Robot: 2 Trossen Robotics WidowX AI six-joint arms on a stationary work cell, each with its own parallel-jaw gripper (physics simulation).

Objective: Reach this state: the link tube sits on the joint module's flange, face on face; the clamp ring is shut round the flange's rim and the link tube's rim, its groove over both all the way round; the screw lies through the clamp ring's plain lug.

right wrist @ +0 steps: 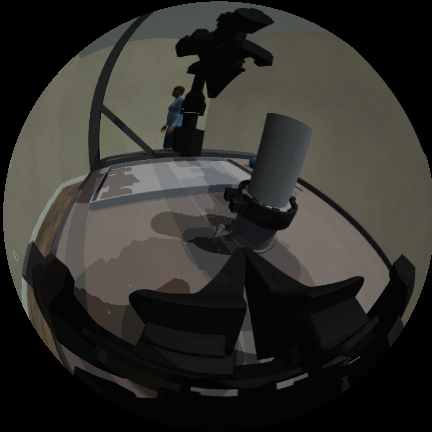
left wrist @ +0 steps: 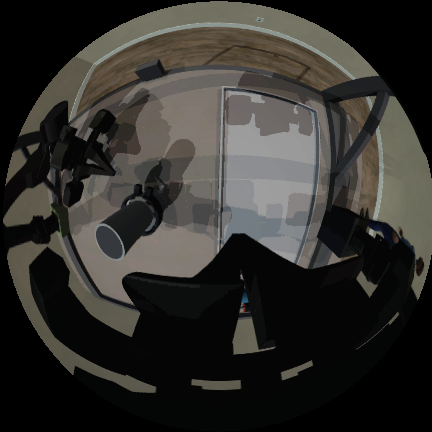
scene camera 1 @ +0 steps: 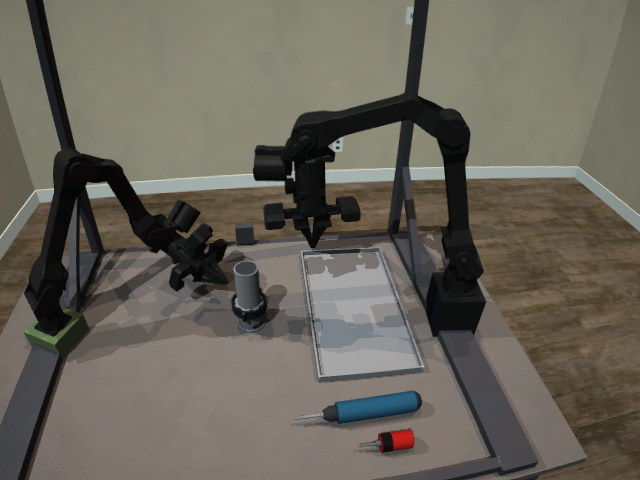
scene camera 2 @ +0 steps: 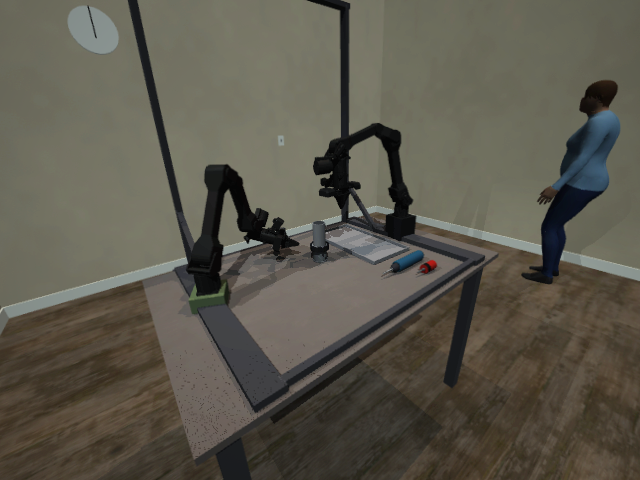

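Pixels of known places: left gripper, between the fingertips: [right wrist: 211, 97] [left wrist: 237, 238] [scene camera 1: 312, 247] [scene camera 2: 341, 208]; right gripper, between the fingertips: [right wrist: 241, 252] [left wrist: 114, 173] [scene camera 1: 227, 283] [scene camera 2: 299, 244]; left arm's base, origin of its link: [right wrist: 187, 128] [left wrist: 355, 238] [scene camera 1: 458, 286] [scene camera 2: 401, 215]; right arm's base, origin of its link: [left wrist: 54, 220] [scene camera 1: 53, 323] [scene camera 2: 208, 289].
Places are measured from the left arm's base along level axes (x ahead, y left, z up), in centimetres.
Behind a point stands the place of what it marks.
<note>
The grey link tube [scene camera 1: 247, 286] {x 45.8, y 2.9, z 2.4 cm} [scene camera 2: 318, 233] {x 47.6, y 2.4, z 1.7 cm} [left wrist: 125, 227] {x 44.0, y -1.1, z 3.5 cm} [right wrist: 281, 160] {x 48.0, y -1.4, z 0.9 cm} stands upright over the joint module [scene camera 1: 251, 324] {x 45.7, y 3.2, z -8.4 cm} [right wrist: 252, 236] {x 48.2, y -1.6, z -8.2 cm}. The black clamp ring [scene camera 1: 256, 313] {x 44.3, y 3.7, z -4.5 cm} [scene camera 2: 319, 249] {x 48.1, y 3.7, z -4.6 cm} [right wrist: 272, 216] {x 49.5, y -1.5, z -4.3 cm} is round the joint between them; its two lugs show apart in the right wrist view. Whether its groove is over both rims all round cannot be told. The small screw [right wrist: 219, 231] {x 44.7, y -4.0, z -10.1 cm} is on the table beside the module, outside the lugs. My left gripper [scene camera 1: 312, 246] {x 32.5, y -3.7, z 7.8 cm} [scene camera 2: 341, 207] {x 32.5, y -3.7, z 7.8 cm} is shut, empty, high behind the tube. My right gripper [scene camera 1: 225, 283] {x 52.0, y -6.4, z -4.9 cm} [right wrist: 241, 252] {x 52.0, y -6.4, z -4.9 cm} is shut, empty, beside the tube.
A shallow tray [scene camera 1: 372, 375] {x 20.2, y 15.9, z -10.1 cm} [right wrist: 150, 196] {x 34.0, y -12.7, z -10.2 cm} lies right of the module in scene camera 1. A blue driver [scene camera 1: 379, 406] {x 20.3, y 25.5, z -6.9 cm} [scene camera 2: 408, 260] {x 22.6, y 26.3, z -7.3 cm} and a red driver [scene camera 1: 403, 440] {x 16.7, y 32.4, z -7.6 cm} [scene camera 2: 429, 266] {x 19.2, y 33.1, z -7.9 cm} lie near the front edge. A dark block [scene camera 1: 244, 234] {x 50.8, y -29.3, z -7.0 cm} is at the back edge.
</note>
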